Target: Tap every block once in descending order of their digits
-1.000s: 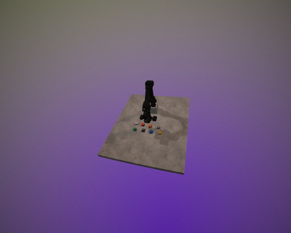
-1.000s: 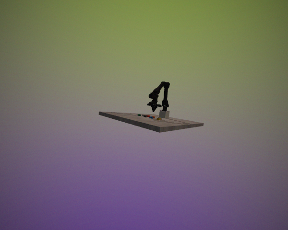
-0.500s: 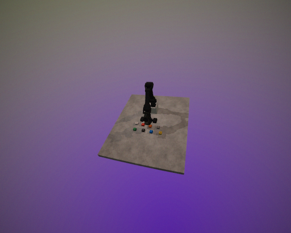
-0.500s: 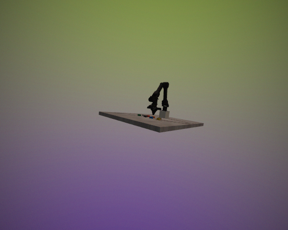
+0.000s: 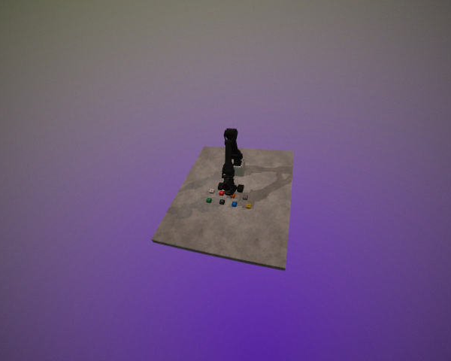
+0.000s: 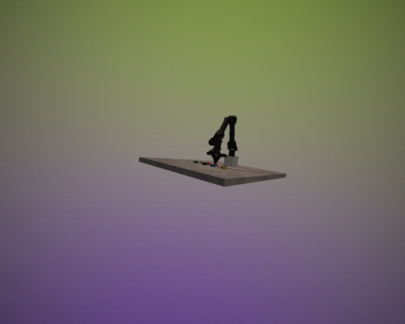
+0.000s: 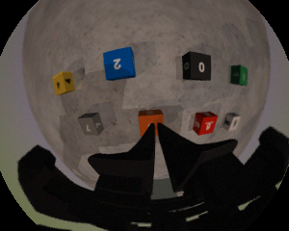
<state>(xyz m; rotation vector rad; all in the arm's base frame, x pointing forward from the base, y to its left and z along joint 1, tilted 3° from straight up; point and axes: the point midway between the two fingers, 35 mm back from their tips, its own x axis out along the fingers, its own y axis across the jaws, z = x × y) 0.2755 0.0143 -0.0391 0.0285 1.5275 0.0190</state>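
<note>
My gripper tip is 1 cm to the right of the orange block and 1 cm above it. Round my gripper tip: red block: 9 cm to the right, 1 cm below, 1 cm behind; then black block: 7 cm ahead, 6 cm to the right, 1 cm below; then blue block: 8 cm ahead, 4 cm to the left, 1 cm below.
</note>
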